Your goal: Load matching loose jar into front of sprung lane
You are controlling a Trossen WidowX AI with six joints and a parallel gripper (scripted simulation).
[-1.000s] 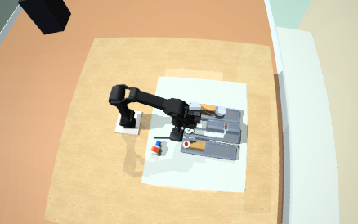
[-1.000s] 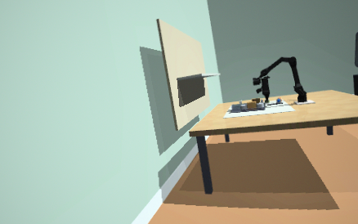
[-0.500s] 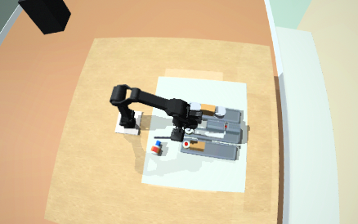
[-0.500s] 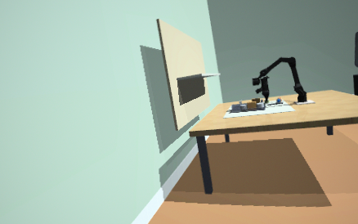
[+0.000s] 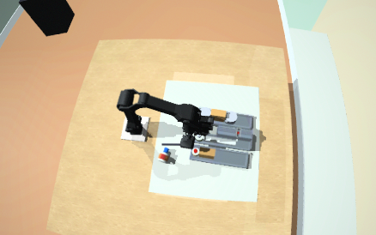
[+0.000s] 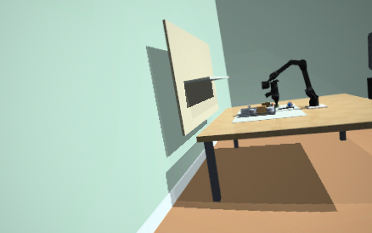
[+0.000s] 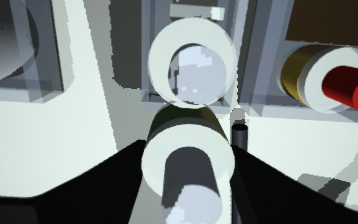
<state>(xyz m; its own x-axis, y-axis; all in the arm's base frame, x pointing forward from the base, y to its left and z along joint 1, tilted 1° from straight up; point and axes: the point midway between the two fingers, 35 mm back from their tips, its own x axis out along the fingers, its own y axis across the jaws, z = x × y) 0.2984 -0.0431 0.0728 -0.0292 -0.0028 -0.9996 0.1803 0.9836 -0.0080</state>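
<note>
The thin dark rod is 80 mm behind my gripper tip, 40 mm to the right of it and 40 mm below it. Also, from my gripper tip: grey lane rack (190 mm ahead, 30 mm below, 10 mm to the right).
</note>
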